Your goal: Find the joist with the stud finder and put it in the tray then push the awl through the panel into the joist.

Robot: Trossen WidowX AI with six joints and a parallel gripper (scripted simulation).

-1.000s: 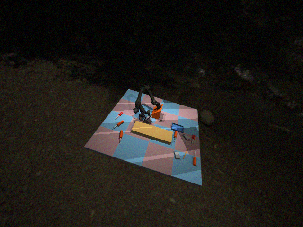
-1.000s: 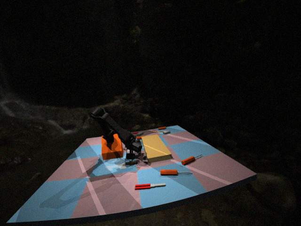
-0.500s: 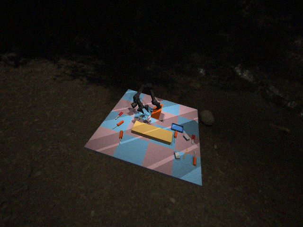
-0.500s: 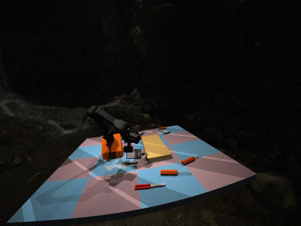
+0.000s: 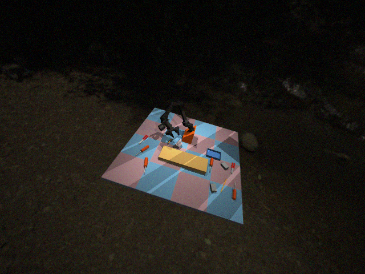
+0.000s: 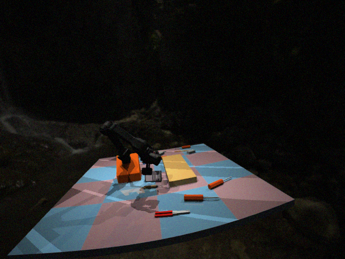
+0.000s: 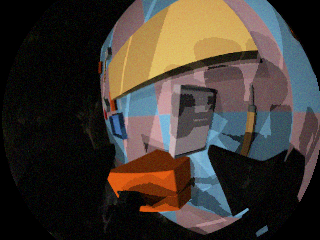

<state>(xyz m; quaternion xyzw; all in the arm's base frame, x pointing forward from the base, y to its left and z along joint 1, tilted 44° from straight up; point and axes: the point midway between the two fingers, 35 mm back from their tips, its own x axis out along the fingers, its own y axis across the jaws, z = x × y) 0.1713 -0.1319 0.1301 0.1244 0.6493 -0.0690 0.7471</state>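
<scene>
Now: gripper tip 6 cm to the right of the stud finder and 11 cm above it. From my gripper tip the other things lie so: awl 8 cm to the right, 13 cm below; then blue tray 48 cm to the left, 12 cm below.
</scene>
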